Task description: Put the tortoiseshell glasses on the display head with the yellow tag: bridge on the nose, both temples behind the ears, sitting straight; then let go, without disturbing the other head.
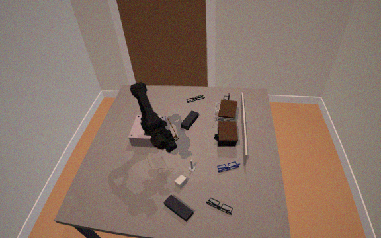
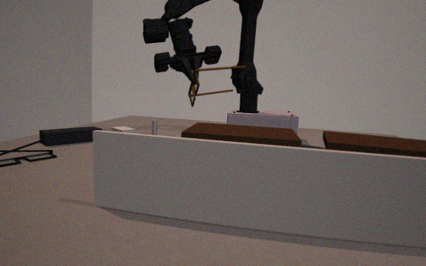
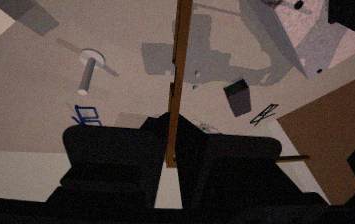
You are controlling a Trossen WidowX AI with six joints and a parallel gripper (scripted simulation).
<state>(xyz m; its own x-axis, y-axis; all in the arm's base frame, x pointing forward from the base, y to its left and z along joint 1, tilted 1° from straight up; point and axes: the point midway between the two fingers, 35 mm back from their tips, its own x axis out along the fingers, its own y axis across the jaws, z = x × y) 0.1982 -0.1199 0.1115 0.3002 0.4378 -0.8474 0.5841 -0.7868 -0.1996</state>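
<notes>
Now: gripper tip 80 mm past the glasses, 20 mm to the right of it and 10 mm below it. Round my gripper tip: brown display head 270 mm ahead, 190 mm to the left, 120 mm below; white cube 80 mm ahead, 180 mm to the right, 150 mm below; white peg 110 mm ahead, 60 mm to the right, 150 mm below.
</notes>
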